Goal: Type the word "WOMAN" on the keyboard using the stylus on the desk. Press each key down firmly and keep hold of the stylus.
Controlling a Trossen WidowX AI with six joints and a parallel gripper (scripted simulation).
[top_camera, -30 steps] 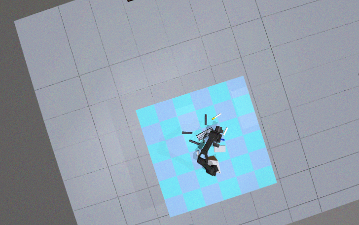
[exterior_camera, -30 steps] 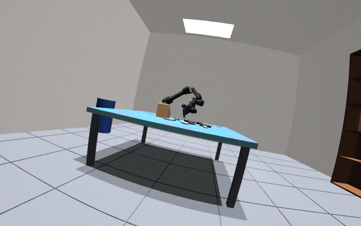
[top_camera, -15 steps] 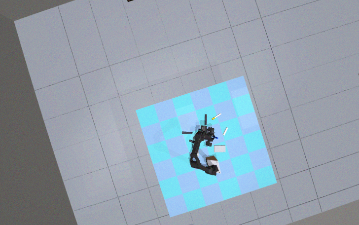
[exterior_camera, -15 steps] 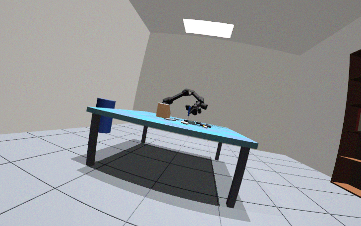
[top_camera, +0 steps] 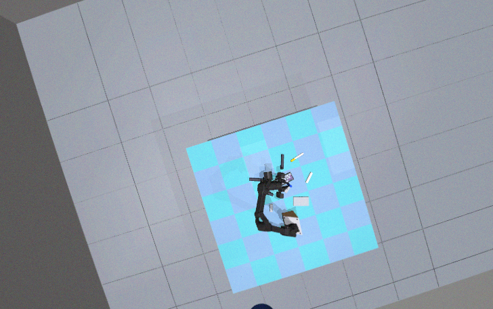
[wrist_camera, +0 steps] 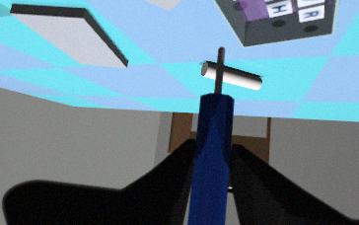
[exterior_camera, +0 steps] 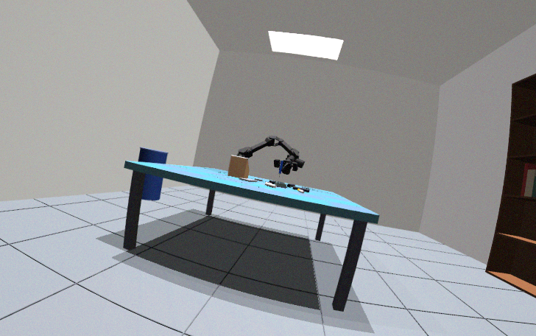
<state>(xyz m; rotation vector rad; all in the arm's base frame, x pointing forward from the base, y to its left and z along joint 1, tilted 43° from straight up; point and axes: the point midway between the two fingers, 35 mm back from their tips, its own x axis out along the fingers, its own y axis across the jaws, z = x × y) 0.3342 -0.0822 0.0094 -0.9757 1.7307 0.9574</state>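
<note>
Now: the O key 100 mm below my gripper tip, 40 mm ahead of it and 20 mm to the right of it. Round my gripper tip: stylus tip 50 mm below; M key 100 mm below, 40 mm ahead; stylus 10 mm below.
</note>
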